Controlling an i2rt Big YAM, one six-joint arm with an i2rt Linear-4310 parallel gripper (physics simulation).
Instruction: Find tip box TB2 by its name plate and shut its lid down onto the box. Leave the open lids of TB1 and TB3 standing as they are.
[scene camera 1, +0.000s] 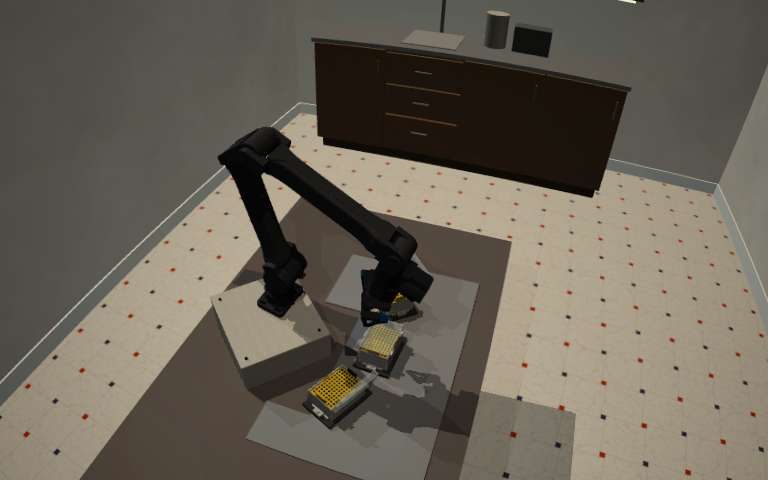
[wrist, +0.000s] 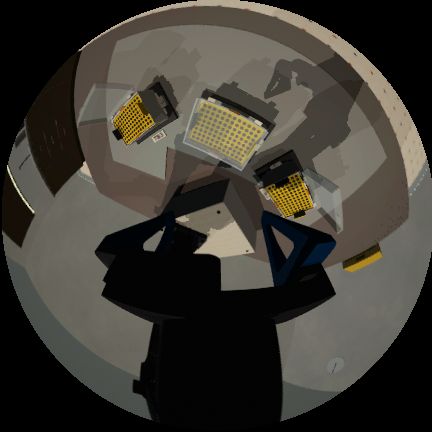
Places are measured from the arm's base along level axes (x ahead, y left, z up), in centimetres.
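Pixels of known places: gripper, fingertip midpoint: (scene camera 1: 366, 309) (wrist: 217, 215); arm's base, origin of the base link: (scene camera 1: 280, 297) (wrist: 185, 234).
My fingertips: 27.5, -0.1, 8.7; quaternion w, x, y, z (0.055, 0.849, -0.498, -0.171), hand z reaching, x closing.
Observation:
For each thing: its top centre in the pictures, then the offset to it from my fingertips, as dx, dy, dz. Level surfaces: height alone.
- middle tip box, middle of its top: (wrist: 218, 141) (scene camera 1: 377, 333) +1.5, +4.1, -12.7
- front box, middle of its top: (wrist: 292, 202) (scene camera 1: 336, 383) -0.3, -15.6, -13.0
- grey mat, its level: dz -20.4
The middle tip box (scene camera 1: 380, 342) (wrist: 227, 131), between TB3 and the third box, is taken as TB2; its name plate does not show. Its clear lid (wrist: 187, 136) lies down over the yellow tip rack. TB3 (scene camera 1: 403, 307) (wrist: 134, 119) is at the back, partly behind the arm in the scene view; its name plate (wrist: 159, 136) is small, and its clear lid (wrist: 102, 102) stands open. The front box (scene camera 1: 336, 387) (wrist: 290, 195), TB1 by its place, has its clear lid (scene camera 1: 362, 384) (wrist: 327, 200) open. My gripper (scene camera 1: 372, 297) (wrist: 217, 215) is open and empty above the boxes, apart from TB2's lid.
The boxes stand on a grey mat (scene camera 1: 455, 316) (wrist: 200, 42). The arm's pale base block (scene camera 1: 266, 339) (wrist: 227, 235) is beside the mat. A dark cabinet (scene camera 1: 424, 104) (wrist: 50, 130) stands at the back. A yellow object (wrist: 362, 260) shows at the right in the wrist view.

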